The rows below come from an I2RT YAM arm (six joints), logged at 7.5 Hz.
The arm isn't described. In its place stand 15 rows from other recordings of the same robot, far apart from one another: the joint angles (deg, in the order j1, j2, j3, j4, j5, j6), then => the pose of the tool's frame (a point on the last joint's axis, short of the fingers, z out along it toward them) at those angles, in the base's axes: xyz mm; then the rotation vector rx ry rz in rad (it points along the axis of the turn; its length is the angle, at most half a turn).
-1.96 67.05 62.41 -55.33 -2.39 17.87 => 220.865 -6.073 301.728 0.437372 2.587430 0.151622
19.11 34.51 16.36 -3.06 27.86 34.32 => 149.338 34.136 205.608 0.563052 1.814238 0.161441
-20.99 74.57 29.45 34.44 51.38 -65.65 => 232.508 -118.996 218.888 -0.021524 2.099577 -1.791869
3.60 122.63 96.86 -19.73 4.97 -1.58 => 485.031 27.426 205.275 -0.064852 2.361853 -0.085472
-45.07 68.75 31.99 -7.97 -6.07 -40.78 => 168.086 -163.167 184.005 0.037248 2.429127 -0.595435
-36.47 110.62 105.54 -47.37 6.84 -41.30 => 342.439 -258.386 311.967 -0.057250 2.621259 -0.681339
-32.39 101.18 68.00 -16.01 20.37 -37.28 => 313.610 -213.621 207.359 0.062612 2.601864 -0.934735
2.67 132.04 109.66 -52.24 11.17 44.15 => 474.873 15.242 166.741 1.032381 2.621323 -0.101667
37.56 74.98 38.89 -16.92 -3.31 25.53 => 197.573 154.525 185.155 -0.294368 2.556369 0.513657
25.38 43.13 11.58 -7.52 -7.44 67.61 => 135.687 69.473 148.035 0.811608 2.312218 0.955669
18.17 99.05 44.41 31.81 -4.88 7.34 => 334.583 112.999 166.658 -0.243350 1.971755 0.373680
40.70 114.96 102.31 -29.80 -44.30 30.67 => 330.252 316.858 290.592 -0.665848 2.453817 1.470584
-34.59 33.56 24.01 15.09 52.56 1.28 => 104.771 -106.585 287.198 1.177180 1.117821 -1.124877
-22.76 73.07 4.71 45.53 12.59 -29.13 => 171.712 -80.455 118.263 0.035914 2.048443 -0.796287
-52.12 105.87 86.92 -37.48 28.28 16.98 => 233.306 -327.380 256.846 1.637408 2.029590 -0.861271
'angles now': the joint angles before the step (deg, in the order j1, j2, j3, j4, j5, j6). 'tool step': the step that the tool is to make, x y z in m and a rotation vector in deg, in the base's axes. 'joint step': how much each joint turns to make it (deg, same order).
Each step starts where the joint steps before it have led.
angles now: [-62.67, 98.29, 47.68, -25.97, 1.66, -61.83]
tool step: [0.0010, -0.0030, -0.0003, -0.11, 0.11, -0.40]
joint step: [-0.07, 0.65, 0.69, 0.00, 0.22, 0.29]
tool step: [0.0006, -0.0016, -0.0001, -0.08, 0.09, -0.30]
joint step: [-0.02, 0.34, 0.38, -0.02, 0.18, 0.25]
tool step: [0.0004, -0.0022, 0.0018, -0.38, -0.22, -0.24]
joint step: [-0.13, 0.03, 0.49, -0.02, 0.01, 0.12]
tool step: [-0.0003, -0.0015, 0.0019, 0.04, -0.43, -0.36]
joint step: [-0.23, -0.08, 0.42, -0.35, -0.36, 0.22]
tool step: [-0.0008, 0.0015, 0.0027, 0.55, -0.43, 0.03]
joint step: [-0.09, -0.63, 0.04, -0.97, -0.64, 0.04]
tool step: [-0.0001, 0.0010, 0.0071, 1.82, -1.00, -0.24]
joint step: [-0.13, -0.78, 1.17, -3.13, -1.64, 0.50]
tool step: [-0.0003, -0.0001, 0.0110, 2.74, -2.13, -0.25]
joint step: [-0.44, -0.89, 2.05, -4.42, -3.10, 0.46]
